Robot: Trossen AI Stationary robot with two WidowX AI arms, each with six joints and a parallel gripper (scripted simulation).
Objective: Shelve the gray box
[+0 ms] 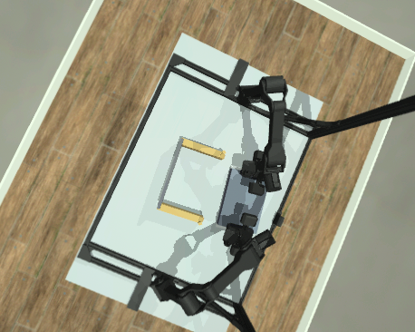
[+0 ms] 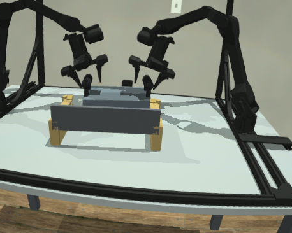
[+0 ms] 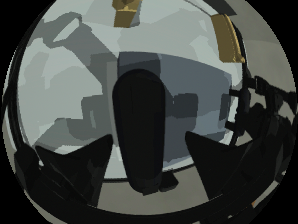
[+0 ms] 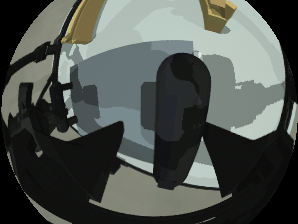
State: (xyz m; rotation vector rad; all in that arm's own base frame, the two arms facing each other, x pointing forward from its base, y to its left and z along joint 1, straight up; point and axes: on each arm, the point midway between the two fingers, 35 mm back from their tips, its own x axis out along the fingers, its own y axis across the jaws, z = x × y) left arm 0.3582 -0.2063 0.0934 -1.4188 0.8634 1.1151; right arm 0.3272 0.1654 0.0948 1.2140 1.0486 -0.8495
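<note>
Now: the gray box 11 cm to the left of my right hand, 6 cm below it and 2 cm behind it. From my right hand the other things lie so: gray back plate (33 cm ahead, 14 cm to the left, 3 cm below).
The gray box lies 120 mm to the right of my left hand, 60 mm below it and 20 mm ahead of it. From my left hand the other things lie so: gray back plate: 370 mm ahead, 90 mm to the right, 20 mm below.
</note>
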